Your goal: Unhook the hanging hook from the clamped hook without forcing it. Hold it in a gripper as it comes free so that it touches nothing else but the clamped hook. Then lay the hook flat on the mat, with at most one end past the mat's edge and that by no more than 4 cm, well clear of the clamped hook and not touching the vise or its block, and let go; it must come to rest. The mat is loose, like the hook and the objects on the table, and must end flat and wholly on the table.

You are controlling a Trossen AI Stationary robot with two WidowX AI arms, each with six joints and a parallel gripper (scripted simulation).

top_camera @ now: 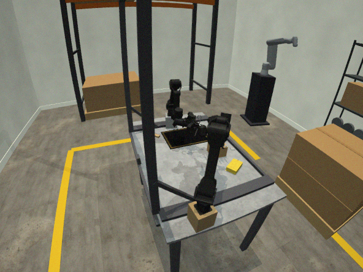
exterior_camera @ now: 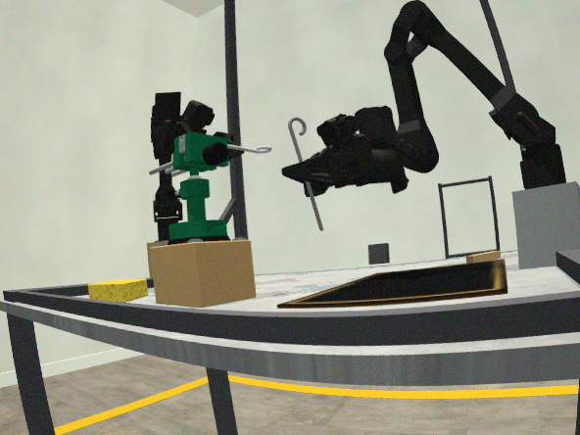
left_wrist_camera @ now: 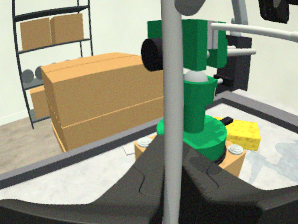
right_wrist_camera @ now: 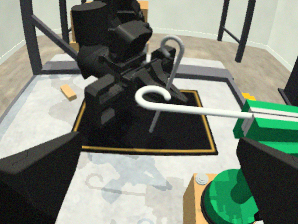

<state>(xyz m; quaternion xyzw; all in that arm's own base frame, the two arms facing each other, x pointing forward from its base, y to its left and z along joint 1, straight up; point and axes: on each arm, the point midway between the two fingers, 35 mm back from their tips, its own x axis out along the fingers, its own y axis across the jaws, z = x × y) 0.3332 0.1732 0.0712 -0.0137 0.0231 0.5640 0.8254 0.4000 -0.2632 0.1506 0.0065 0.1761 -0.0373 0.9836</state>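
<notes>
The black mat lies 50 mm behind my left hand, 150 mm to the left of it and 180 mm below it. Round my left hand: small tan block: 300 mm behind, 190 mm to the left, 170 mm below; then yellow sponge: 190 mm ahead, 290 mm to the right, 160 mm below.
</notes>
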